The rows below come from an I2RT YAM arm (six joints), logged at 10 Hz.
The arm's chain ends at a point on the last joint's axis. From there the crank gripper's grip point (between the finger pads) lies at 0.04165 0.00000 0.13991 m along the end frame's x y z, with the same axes.
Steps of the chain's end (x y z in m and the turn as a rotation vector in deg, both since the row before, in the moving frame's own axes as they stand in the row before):
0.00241, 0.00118, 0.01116, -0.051, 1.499, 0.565
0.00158, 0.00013, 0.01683, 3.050, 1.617, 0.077
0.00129, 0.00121, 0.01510, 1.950, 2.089, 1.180
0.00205, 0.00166, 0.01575, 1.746, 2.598, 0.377
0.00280, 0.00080, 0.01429, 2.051, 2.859, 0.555
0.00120, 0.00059, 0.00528, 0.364, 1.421, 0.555
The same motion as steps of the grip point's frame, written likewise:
0.00605, 0.00173, 0.01002, -0.051, 1.499, 0.565
0.00551, -0.00722, 0.01540, 3.050, 1.617, 0.077
0.00640, -0.00261, 0.01342, 1.950, 2.089, 1.180
0.00836, -0.00228, 0.01366, 1.746, 2.598, 0.377
0.00975, -0.00373, 0.01196, 2.051, 2.859, 0.555
0.00466, 0.00012, 0.00420, 0.364, 1.421, 0.555

